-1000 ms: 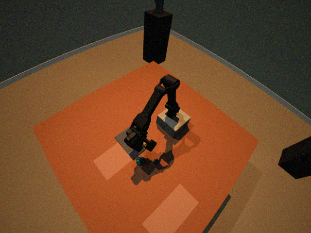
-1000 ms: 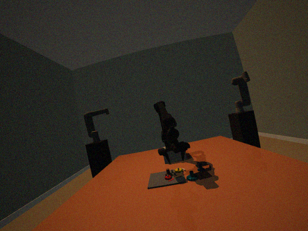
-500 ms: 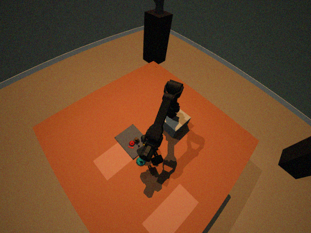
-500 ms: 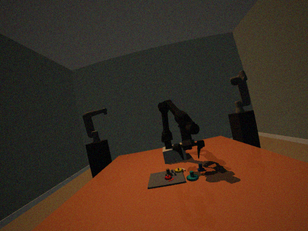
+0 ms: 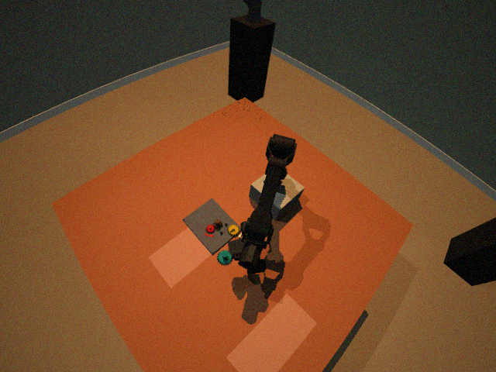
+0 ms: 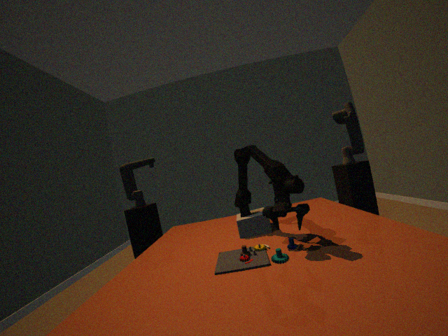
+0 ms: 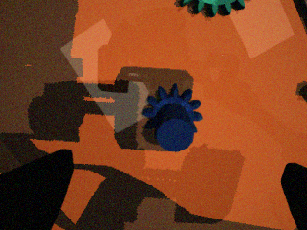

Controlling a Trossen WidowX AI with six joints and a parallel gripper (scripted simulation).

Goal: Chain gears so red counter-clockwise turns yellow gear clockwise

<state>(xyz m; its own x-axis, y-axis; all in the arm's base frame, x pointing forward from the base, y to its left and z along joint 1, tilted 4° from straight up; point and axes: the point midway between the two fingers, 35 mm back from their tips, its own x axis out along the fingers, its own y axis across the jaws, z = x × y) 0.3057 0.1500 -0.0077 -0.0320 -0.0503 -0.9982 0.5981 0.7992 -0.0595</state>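
Right now the blue gear is 6 cm below my gripper tip. From my gripper tip the other things lie so: yellow gear: 4 cm behind, 13 cm to the right, 6 cm below; white arrow: 6 cm behind, 10 cm to the right, 7 cm below; teal gear: 7 cm ahead, 7 cm to the right, 6 cm below.
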